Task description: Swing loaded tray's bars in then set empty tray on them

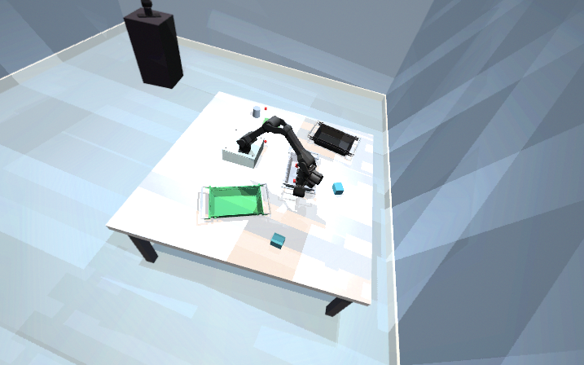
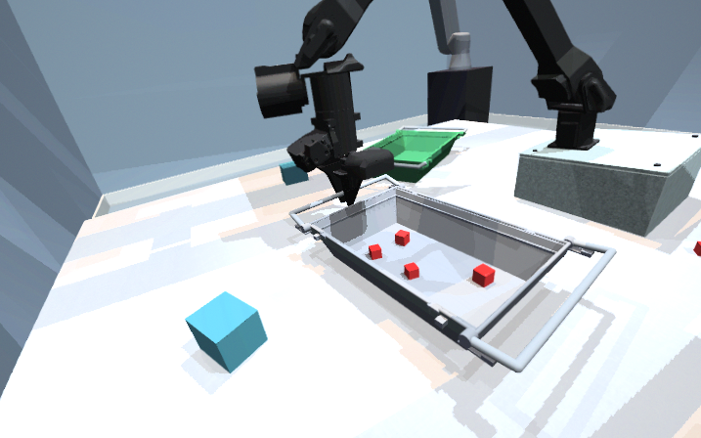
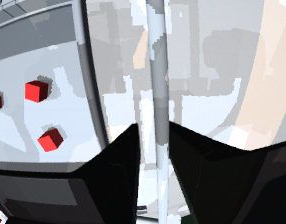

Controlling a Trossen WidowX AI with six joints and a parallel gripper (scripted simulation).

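The green tray is 32 cm behind my gripper tip and 14 cm to the right of it. From my gripper tip the other things lie so: green block: 59 cm to the left, 25 cm behind, 3 cm below; then red block: 41 cm to the left, 26 cm behind, 4 cm below.
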